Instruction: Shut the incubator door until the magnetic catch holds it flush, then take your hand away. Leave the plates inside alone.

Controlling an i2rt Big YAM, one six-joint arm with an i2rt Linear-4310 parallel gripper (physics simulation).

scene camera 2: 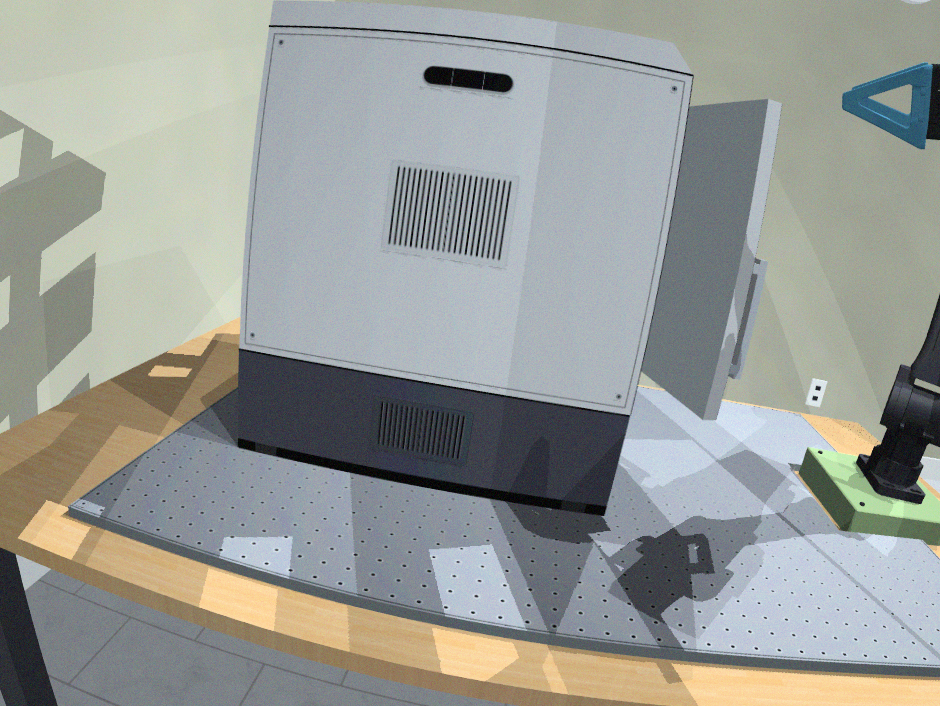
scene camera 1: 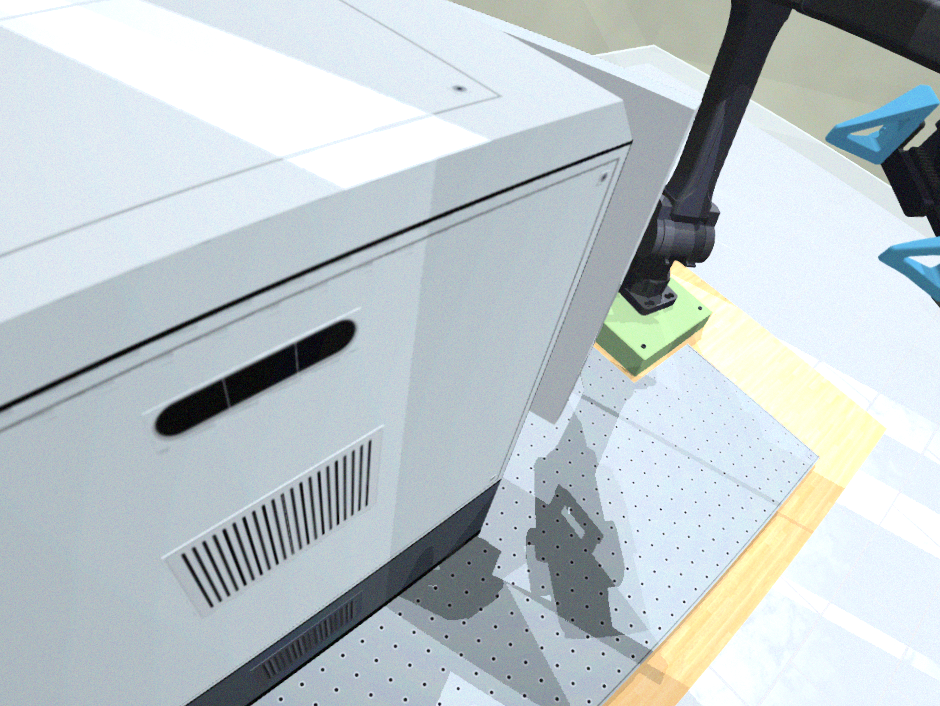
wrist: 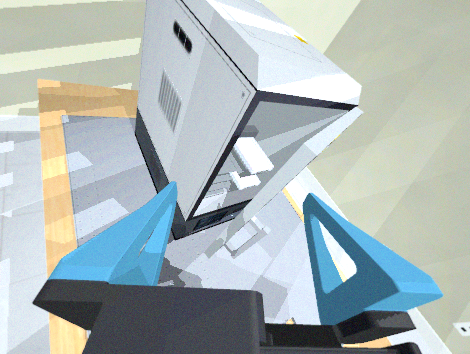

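Where they show: gripper, fingertip midpoint: [scene camera 2: 847, 97] [scene camera 1: 856, 190] [wrist: 242, 192]; arm's base, link origin: [scene camera 2: 887, 481] [scene camera 1: 636, 285].
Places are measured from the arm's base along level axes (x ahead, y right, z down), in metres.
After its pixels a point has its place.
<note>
The incubator [scene camera 1: 281, 265] {x 0.686, y -0.272, z -0.494 m} [scene camera 2: 455, 303] {x 0.679, y -0.270, z -0.197 m} [wrist: 200, 95] {x 0.582, y -0.254, z -0.397 m} is a pale box on a dark base. Its door [scene camera 1: 600, 281] {x 0.385, y -0.194, z -0.313 m} [scene camera 2: 706, 227] {x 0.416, y -0.133, z -0.325 m} [wrist: 320, 145] {x 0.378, y -0.178, z -0.484 m} stands partly open, swung out from the front on the far side. A handle [scene camera 2: 748, 322] {x 0.344, y -0.164, z -0.225 m} is on the door's outer face. White plates [wrist: 255, 155] {x 0.586, y -0.029, z -0.240 m} lie on shelves inside, seen through the open front. My gripper [scene camera 1: 854, 199] {x 0.322, y -0.314, z -0.480 m} [wrist: 242, 192] {x 0.322, y -0.314, z -0.480 m} is open and empty, with blue fingers wide apart. It hangs raised in front of the incubator, clear of the door; one finger shows at the right edge of scene camera 2.
The incubator stands on a perforated metal plate [scene camera 1: 668, 493] {x 0.210, y -0.312, z 0.032 m} [scene camera 2: 303, 524] {x 0.771, y -0.421, z 0.032 m} laid on a wooden table [scene camera 1: 759, 547] {x 0.139, y -0.439, z 0.045 m} [scene camera 2: 250, 607] {x 0.754, y -0.551, z 0.045 m}. The arm's green base block [scene camera 1: 657, 326] {x 0.031, y -0.086, z 0.002 m} [scene camera 2: 824, 486] {x 0.118, y -0.025, z 0.019 m} stands near the door side. A wall [scene camera 2: 151, 151] rises behind the table.
</note>
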